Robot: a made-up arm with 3 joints.
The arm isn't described. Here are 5 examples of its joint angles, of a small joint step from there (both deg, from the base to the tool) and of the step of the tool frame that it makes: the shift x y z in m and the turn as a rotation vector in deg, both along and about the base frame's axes.
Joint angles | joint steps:
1: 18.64 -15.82 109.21 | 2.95 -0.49 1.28
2: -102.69 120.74 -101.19 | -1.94 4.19 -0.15
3: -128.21 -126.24 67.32 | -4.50 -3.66 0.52
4: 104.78 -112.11 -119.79 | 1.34 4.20 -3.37
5: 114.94 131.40 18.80 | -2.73 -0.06 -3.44
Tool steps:
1: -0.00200 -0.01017 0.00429 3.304 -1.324 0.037
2: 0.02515 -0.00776 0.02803 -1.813 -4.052 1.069
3: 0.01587 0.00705 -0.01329 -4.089 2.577 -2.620
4: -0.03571 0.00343 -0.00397 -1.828 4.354 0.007
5: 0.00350 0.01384 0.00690 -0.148 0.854 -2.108
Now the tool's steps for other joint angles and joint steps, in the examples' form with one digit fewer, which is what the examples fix.
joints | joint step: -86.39 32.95 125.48 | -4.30 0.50 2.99
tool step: -0.0024 -0.0215 -0.0144 -5.94 -0.56 2.49
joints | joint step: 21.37 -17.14 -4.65 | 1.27 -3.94 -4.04
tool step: -0.0072 -0.0216 -0.0096 -0.05 2.06 5.08
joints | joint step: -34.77 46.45 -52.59 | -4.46 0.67 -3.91
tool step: -0.0005 -0.0183 -0.0256 -1.61 1.74 -2.15
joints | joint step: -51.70 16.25 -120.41 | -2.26 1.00 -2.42
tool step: 0.0048 -0.0008 -0.0113 -1.56 0.60 -2.45
